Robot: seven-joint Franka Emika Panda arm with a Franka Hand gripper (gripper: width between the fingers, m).
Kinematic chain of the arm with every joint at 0, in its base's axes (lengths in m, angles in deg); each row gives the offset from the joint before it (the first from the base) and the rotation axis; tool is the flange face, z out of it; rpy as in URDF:
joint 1: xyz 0 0 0.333 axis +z
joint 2: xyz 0 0 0 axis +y
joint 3: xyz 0 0 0.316 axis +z
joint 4: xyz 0.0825 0 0 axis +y
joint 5: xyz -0.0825 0 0.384 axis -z
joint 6: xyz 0 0 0 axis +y
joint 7: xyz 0.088 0 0 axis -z
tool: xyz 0 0 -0.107 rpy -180 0 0
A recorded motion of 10 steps. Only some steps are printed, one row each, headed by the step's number.
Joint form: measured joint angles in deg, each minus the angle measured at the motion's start. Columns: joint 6, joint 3, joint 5, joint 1, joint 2, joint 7, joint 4.
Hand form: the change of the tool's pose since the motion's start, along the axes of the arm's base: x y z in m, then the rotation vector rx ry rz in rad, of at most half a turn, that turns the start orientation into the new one. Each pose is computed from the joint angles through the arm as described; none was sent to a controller.
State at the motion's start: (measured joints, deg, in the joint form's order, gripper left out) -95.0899 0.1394 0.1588 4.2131 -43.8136 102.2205 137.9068
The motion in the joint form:
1: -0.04 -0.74 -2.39 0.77 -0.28 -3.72 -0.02
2: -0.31 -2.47 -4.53 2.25 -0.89 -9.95 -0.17
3: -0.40 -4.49 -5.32 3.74 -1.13 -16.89 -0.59
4: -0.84 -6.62 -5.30 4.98 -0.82 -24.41 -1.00
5: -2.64 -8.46 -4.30 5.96 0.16 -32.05 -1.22
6: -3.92 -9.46 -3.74 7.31 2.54 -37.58 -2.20
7: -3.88 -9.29 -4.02 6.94 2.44 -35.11 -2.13
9: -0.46 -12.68 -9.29 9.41 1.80 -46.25 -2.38
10: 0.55 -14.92 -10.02 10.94 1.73 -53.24 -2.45
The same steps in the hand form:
1: -0.0013 0.0032 0.0019 0.0497 -0.0034 0.0662
2: -0.0031 0.0029 0.0071 0.1061 -0.0237 0.1766
3: -0.0031 -0.0017 0.0119 0.1406 -0.0445 0.2973
4: 0.0004 -0.0097 0.0136 0.1597 -0.0651 0.4217
5: 0.0090 -0.0184 0.0116 0.1529 -0.0931 0.5450
6: 0.0226 -0.0176 0.0074 0.1455 -0.0965 0.6468
7: 0.0219 -0.0182 0.0076 0.1509 -0.0941 0.5993
9: 0.0148 -0.0193 0.0074 0.2844 -0.1050 0.7866
10: 0.0142 -0.0248 0.0052 0.3225 -0.1203 0.9048

